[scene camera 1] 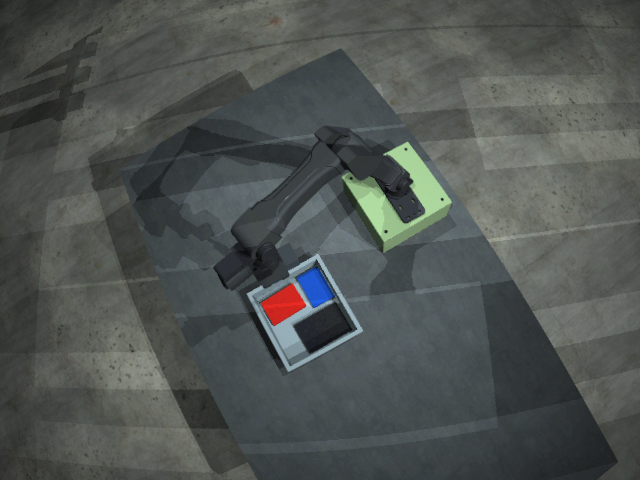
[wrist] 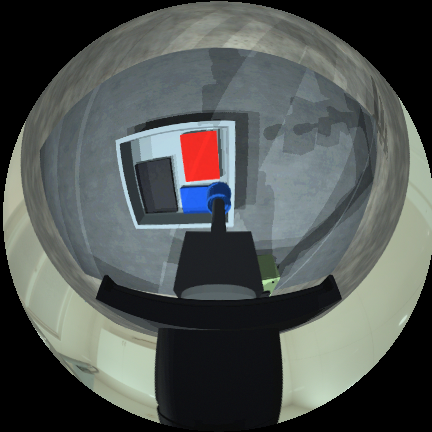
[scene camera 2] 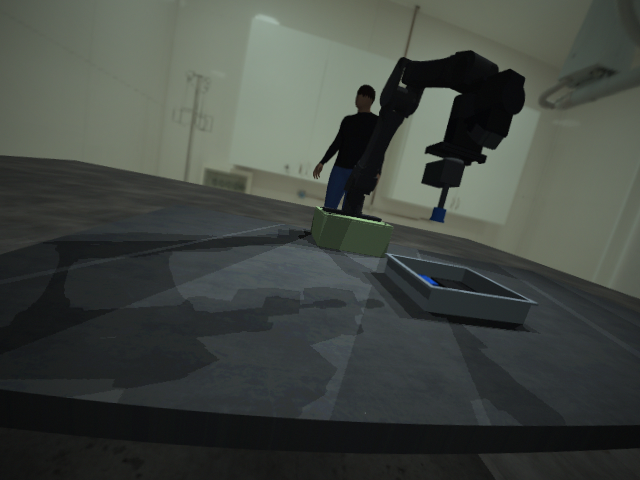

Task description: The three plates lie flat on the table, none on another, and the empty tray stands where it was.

my suction cup: holds nothing
a black plate [scene camera 1: 323, 327]: on a grey tray [scene camera 1: 284, 336]
a blue plate [scene camera 1: 315, 286]: on the grey tray
a red plate [scene camera 1: 282, 305]: on the grey tray
